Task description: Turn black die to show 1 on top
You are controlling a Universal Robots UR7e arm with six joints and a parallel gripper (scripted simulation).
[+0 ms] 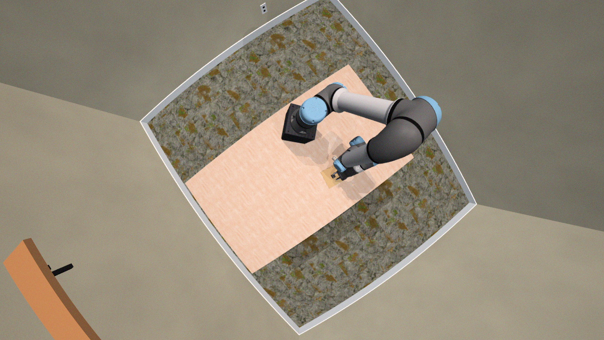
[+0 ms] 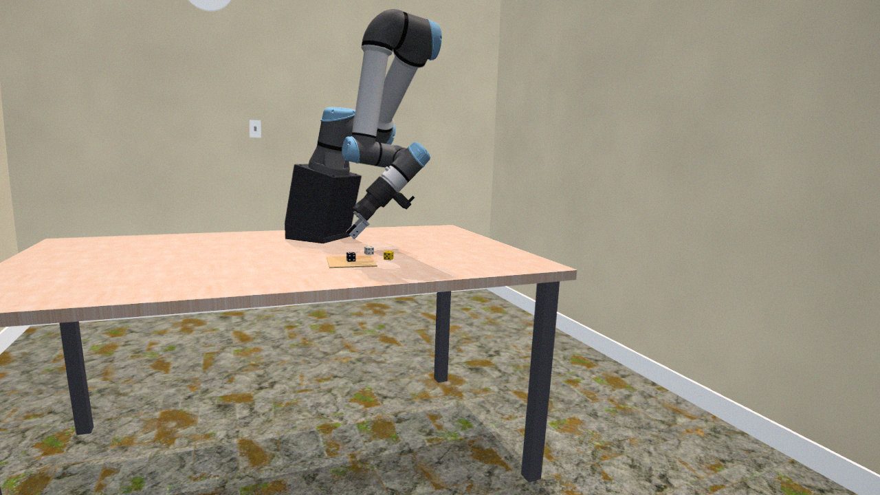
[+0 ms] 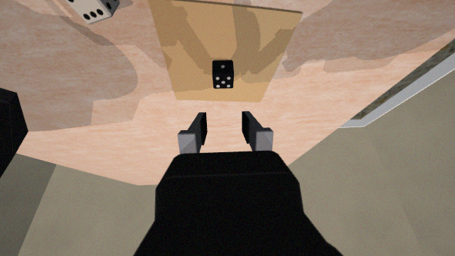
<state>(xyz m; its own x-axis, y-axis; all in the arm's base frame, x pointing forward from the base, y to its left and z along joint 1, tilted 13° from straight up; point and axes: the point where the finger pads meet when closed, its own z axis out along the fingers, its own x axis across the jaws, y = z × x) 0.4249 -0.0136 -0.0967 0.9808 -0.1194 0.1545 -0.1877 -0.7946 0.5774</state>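
Now: hand 80 mm above the black die and 10 mm to the left of it. The rest, counted from my hand: tan mat: 90 mm below, 10 mm to the right; white die: 100 mm behind, 80 mm to the left, 80 mm below; yellow die: 110 mm to the left, 80 mm below.
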